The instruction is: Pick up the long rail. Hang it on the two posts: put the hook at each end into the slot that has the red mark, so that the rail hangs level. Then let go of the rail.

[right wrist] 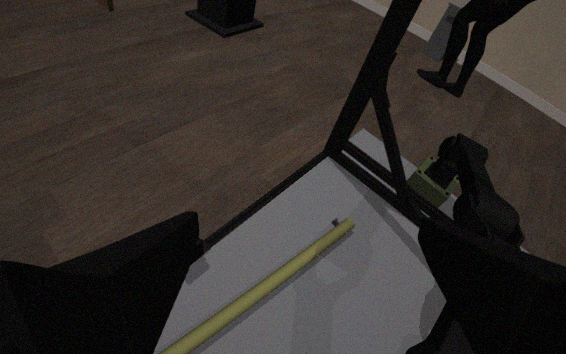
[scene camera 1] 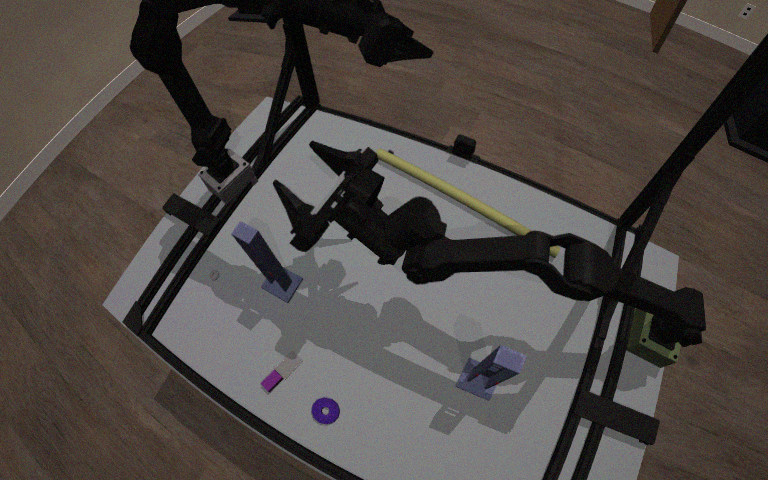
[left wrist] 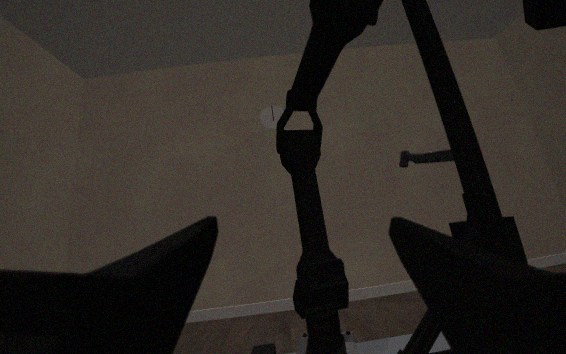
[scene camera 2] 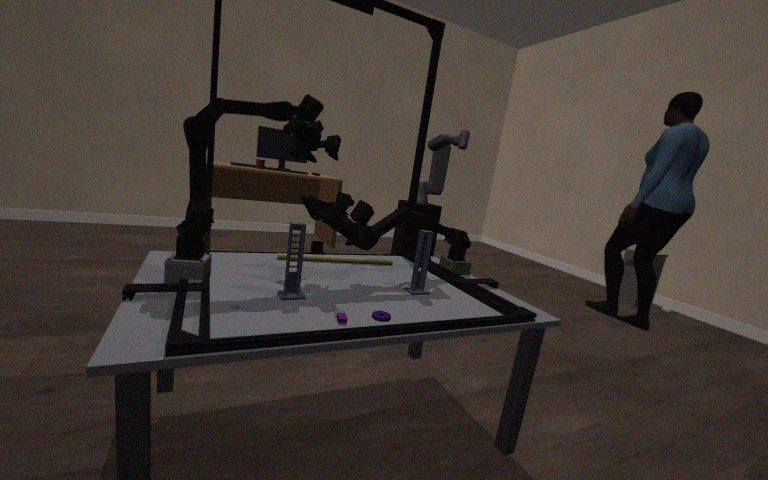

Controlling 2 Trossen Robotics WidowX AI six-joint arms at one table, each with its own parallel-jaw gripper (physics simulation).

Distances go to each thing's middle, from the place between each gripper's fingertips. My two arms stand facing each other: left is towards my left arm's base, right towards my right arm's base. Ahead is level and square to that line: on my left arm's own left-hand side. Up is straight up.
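Labels:
My right hand is at present 38 cm above the long yellow rail [scene camera 1: 388, 157], 10 cm to the right of it and 3 cm past it.
My left gripper is currently 27 cm above the long yellow rail, 23 cm to the right of it and 22 cm past it.

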